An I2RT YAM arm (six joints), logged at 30 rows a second.
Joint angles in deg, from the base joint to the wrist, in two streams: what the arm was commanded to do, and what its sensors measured. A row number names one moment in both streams.
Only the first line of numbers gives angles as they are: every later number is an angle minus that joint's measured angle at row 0.
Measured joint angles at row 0:
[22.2 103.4 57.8 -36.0 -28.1 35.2]
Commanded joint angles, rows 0 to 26:
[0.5 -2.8 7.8 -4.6 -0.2 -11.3]
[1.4 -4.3 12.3 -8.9 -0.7 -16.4]
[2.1 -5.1 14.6 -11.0 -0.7 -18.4]
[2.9 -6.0 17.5 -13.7 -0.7 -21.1]
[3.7 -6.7 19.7 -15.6 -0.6 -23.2]
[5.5 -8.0 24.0 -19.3 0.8 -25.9]
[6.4 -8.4 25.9 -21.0 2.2 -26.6]
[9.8 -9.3 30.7 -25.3 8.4 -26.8]
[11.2 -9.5 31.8 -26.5 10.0 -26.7]
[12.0 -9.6 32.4 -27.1 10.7 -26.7]
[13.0 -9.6 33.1 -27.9 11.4 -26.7]
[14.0 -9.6 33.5 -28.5 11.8 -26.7]
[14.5 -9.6 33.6 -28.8 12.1 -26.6]
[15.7 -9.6 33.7 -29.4 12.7 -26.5]
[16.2 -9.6 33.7 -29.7 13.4 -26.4]
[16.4 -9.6 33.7 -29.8 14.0 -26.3]
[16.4 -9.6 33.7 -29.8 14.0 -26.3]
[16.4 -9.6 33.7 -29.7 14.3 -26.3]
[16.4 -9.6 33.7 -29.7 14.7 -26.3]
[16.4 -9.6 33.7 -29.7 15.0 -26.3]
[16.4 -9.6 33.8 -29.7 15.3 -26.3]
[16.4 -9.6 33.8 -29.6 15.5 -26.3]
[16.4 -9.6 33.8 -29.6 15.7 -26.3]
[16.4 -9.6 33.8 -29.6 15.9 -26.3]
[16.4 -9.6 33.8 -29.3 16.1 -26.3]
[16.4 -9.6 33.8 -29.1 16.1 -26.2]
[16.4 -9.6 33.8 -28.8 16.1 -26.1]
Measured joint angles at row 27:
[16.1 -8.1 32.2 -29.6 15.1 -26.0]
